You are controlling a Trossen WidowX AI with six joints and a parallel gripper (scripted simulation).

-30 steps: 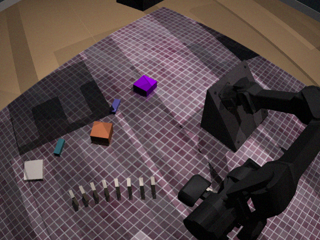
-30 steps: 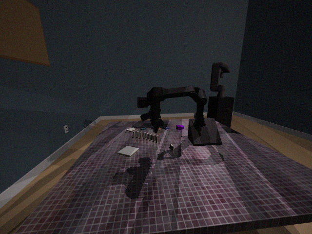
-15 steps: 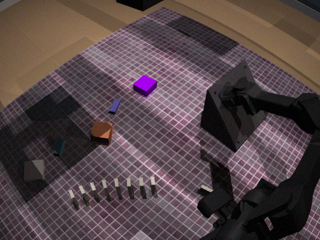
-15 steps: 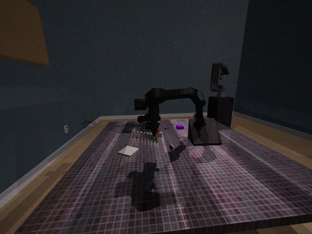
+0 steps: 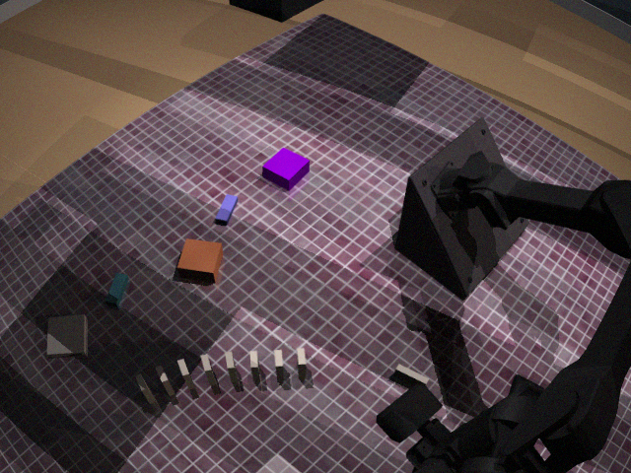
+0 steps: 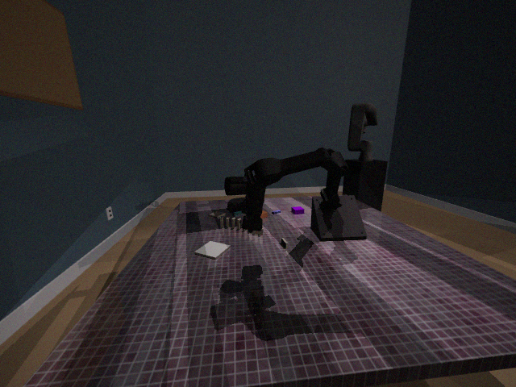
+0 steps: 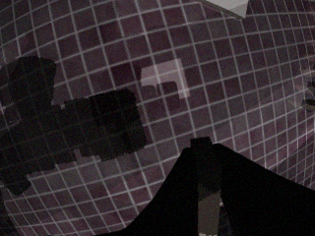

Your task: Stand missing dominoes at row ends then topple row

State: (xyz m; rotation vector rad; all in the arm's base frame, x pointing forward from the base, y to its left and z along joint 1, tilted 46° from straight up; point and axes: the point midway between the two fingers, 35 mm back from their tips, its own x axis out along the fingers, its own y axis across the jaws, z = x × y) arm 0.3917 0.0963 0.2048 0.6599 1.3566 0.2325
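Right now the grey plate is 14 cm ahead of my gripper tip, 12 cm to the right of it and 12 cm below it. Round my gripper tip: orange block (12 cm behind, 47 cm to the right, 11 cm below); then teal bar (1 cm ahead, 55 cm to the right, 12 cm below); then grey flat tile (13 cm ahead, 55 cm to the right, 12 cm below).
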